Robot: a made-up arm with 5 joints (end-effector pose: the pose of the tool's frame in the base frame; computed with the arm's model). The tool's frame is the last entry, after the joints.
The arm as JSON. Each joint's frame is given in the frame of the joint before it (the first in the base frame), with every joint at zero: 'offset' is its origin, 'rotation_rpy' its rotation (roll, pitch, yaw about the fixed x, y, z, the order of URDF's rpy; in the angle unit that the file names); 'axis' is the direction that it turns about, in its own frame. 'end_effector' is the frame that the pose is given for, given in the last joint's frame.
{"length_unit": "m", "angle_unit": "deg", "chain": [
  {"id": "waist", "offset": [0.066, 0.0, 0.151], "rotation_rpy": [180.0, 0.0, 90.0], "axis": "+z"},
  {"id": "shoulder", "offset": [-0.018, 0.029, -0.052], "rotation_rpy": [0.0, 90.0, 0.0], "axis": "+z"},
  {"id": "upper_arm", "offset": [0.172, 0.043, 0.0], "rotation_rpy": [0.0, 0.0, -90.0], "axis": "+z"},
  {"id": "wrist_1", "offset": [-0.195, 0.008, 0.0], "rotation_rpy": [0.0, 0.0, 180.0], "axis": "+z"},
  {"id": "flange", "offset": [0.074, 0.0, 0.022], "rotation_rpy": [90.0, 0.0, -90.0], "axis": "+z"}
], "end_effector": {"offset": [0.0, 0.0, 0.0], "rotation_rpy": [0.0, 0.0, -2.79]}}
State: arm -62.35 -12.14 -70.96 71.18 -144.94
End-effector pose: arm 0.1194 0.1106 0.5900 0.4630 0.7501 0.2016 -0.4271
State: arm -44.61 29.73 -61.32 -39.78 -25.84
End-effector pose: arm 0.3032 0.2396 0.5101 0.1603 0.5886 -0.7920 0.0225
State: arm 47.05 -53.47 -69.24 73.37 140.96
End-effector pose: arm -0.0316 0.1107 0.5558 0.2433 -0.9367 0.0427 0.2481
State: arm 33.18 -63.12 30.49 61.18 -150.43
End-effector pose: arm 0.1686 -0.0623 0.3956 0.0480 -0.4426 0.2553 0.8583
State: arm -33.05 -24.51 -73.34 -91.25 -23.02
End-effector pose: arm -0.0291 -0.0571 0.5577 0.7595 -0.3188 0.5651 0.0480
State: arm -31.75 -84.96 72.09 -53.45 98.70
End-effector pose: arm 0.1315 0.0452 0.3799 0.0905 -0.5198 -0.8293 0.1841
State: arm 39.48 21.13 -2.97 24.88 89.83
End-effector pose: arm 0.3564 -0.2341 0.2443 0.8393 -0.3558 -0.1793 0.3698
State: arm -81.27 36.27 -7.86 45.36 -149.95
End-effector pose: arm 0.1169 0.3578 0.1594 0.8036 0.1258 0.0641 -0.5782
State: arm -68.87 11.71 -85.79 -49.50 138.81
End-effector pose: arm 0.1022 0.1049 0.6141 0.0623 -0.5295 -0.7976 -0.2821
